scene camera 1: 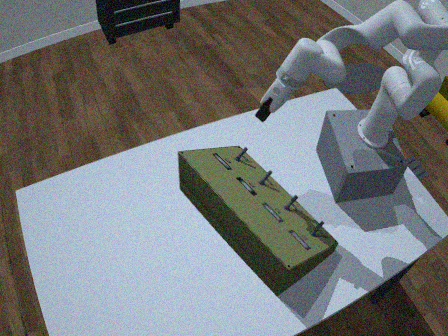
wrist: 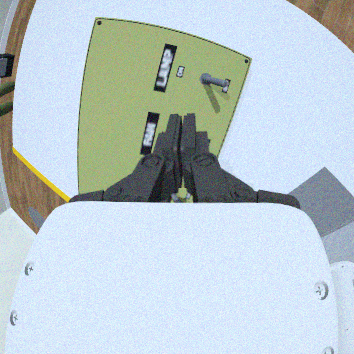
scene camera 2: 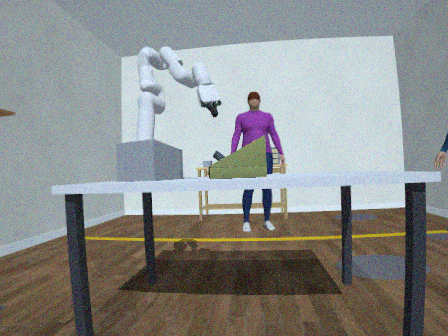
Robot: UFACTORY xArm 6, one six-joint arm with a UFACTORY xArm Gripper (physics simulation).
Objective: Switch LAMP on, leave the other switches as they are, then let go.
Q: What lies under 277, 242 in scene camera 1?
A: A sloped switch panel.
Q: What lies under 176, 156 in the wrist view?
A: My gripper.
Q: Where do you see a sloped switch panel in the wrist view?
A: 135, 74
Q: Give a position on a sloped switch panel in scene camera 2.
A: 249, 161
